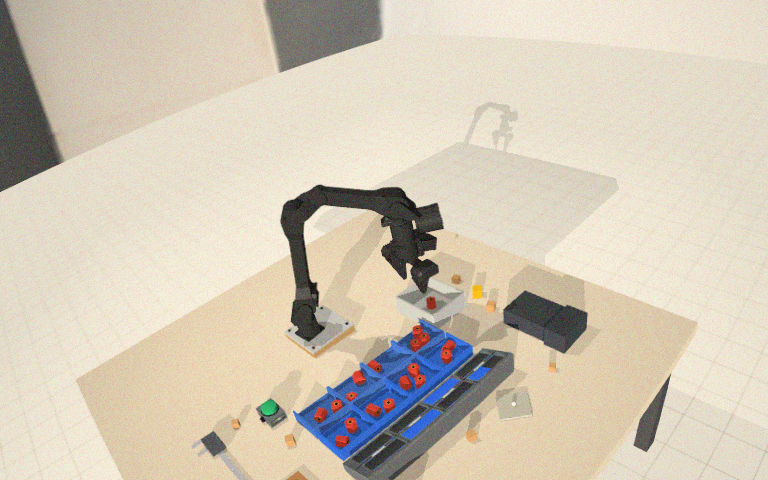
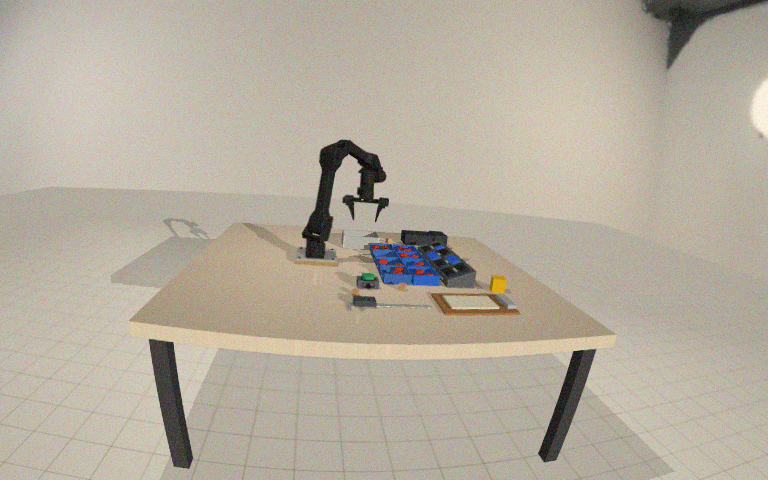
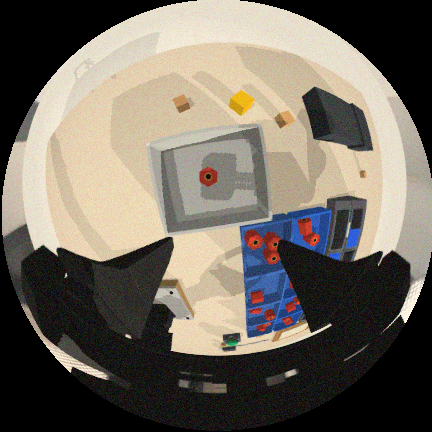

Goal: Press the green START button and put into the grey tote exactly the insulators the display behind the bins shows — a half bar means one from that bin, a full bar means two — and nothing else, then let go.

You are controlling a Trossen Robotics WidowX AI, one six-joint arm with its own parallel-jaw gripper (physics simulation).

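Places are measured from the arm's base along level axes (x down, y back, z left), in metres.
Where they show: gripper, fingertip midpoint: [image 1: 414, 285] [image 2: 364, 221] [image 3: 226, 244]; arm's base, origin of the base link: [image 1: 309, 331] [image 2: 314, 255] [image 3: 160, 309].
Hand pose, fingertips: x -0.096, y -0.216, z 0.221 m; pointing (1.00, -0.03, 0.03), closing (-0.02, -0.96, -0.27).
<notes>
Each offset is from my fingertips to the centre of the thing. "pt": to the spot under its first point.
My gripper [image 1: 414, 284] [image 2: 365, 220] [image 3: 226, 244] is open and empty, above and beside the grey tote @(dz +0.054, dx +0.092, dy +0.002 m) [image 1: 410, 310] [image 2: 353, 240] [image 3: 169, 195]. One red insulator @(dz +0.059, dx +0.100, dy +0.005 m) [image 1: 431, 302] [image 3: 208, 176] stands in the tote. The blue bins [image 1: 331, 443] [image 2: 399, 279] [image 3: 260, 282] hold several red insulators in two rows of compartments. The display @(pt dz -0.272, dx +0.082, dy -0.311 m) [image 1: 447, 421] behind them is lit, with one short blue bar @(dz -0.102, dx +0.078, dy -0.299 m) [image 1: 480, 373] at the tote end and two longer blue bars @(dz -0.206, dx +0.094, dy -0.245 m) [image 1: 441, 392] @(dz -0.317, dx +0.078, dy -0.281 m) [image 1: 421, 424] in the middle. The green START button @(dz -0.485, dx +0.098, dy +0.067 m) [image 1: 269, 407] [image 2: 368, 277] [image 3: 231, 343] stands near the bins' other end.
A black box @(dz +0.142, dx +0.091, dy -0.315 m) [image 1: 526, 311] [image 2: 423, 237] [image 3: 332, 117] stands beyond the tote. A yellow cube @(dz +0.172, dx +0.105, dy -0.075 m) [image 1: 477, 291] [image 3: 242, 102] and small wooden cubes @(dz +0.197, dx +0.109, dy +0.019 m) [image 1: 455, 279] [image 3: 181, 103] lie near the tote. A caliper-like tool @(dz -0.664, dx +0.109, dy +0.034 m) [image 1: 212, 443] [image 2: 364, 301] lies near the button. A brown-framed board @(pt dz -0.645, dx +0.113, dy -0.118 m) [image 2: 441, 303] lies at the near side.
</notes>
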